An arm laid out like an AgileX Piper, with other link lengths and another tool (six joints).
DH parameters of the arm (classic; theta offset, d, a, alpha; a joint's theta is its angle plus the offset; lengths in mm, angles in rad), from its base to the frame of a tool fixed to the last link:
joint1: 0 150.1 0 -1.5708
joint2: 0.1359 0 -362 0
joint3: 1.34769 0 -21.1 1.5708
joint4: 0 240.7 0 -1.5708
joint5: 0 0 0 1.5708
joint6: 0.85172 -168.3 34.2 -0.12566
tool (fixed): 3.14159 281.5 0 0
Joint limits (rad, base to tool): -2.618..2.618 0..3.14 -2.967..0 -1.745..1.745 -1.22..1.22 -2.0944..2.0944
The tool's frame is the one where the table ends.
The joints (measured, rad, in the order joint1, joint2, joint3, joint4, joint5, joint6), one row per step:
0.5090, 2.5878, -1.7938, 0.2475, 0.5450, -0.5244
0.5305, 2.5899, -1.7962, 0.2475, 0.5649, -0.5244
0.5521, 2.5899, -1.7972, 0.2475, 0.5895, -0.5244
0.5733, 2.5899, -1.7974, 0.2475, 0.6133, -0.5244
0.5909, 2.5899, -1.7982, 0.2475, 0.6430, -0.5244
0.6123, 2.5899, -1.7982, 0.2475, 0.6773, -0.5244
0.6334, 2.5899, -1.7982, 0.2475, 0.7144, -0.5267
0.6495, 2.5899, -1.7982, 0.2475, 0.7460, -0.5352
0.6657, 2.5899, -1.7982, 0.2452, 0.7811, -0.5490
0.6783, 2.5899, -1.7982, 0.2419, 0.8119, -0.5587
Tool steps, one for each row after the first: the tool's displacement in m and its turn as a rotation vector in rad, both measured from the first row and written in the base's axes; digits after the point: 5 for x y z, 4 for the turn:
-0.00881, 0.00905, -0.00086, -0.0067, 0.0181, 0.0252
-0.01844, 0.01765, -0.00088, -0.0151, 0.0397, 0.0514
-0.02817, 0.02573, -0.00100, -0.0240, 0.0611, 0.0770
-0.03726, 0.03185, -0.00094, -0.0352, 0.0872, 0.1001
-0.04842, 0.03894, -0.00096, -0.0492, 0.1179, 0.1278
-0.05992, 0.04535, -0.00085, -0.0653, 0.1503, 0.1579
-0.06926, 0.04957, -0.00068, -0.0800, 0.1762, 0.1879
-0.07911, 0.05298, -0.00049, -0.0985, 0.2028, 0.2251
-0.08702, 0.05516, -0.00023, -0.1153, 0.2262, 0.2545

